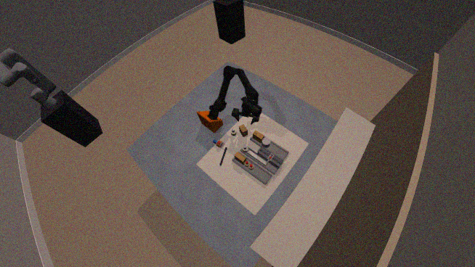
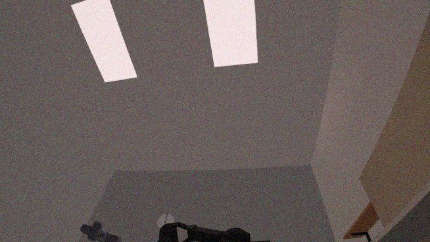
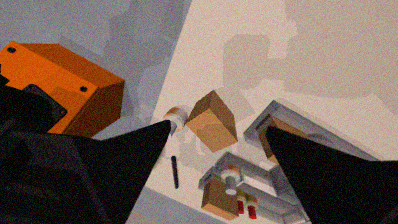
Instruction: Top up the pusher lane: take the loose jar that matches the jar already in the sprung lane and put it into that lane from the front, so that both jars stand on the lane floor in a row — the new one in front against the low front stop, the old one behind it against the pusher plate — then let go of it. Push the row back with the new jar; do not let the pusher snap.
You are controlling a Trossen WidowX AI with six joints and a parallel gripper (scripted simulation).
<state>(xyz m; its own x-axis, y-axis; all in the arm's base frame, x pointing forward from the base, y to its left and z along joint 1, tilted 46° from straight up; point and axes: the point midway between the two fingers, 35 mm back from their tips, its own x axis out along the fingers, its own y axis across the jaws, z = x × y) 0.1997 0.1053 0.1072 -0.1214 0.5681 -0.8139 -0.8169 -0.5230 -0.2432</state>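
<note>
Now: gripper tip 190 mm short of the white mat, 100 mm to the left of it and 100 mm above it. From my gripper tip the other things lie so: black stick (260 mm to the right, 90 mm below, 50 mm ahead); grey disc (190 mm ahead, 70 mm below, 20 mm to the left); grey lane rack (270 mm ahead, 80 mm below, 70 mm to the right).
</note>
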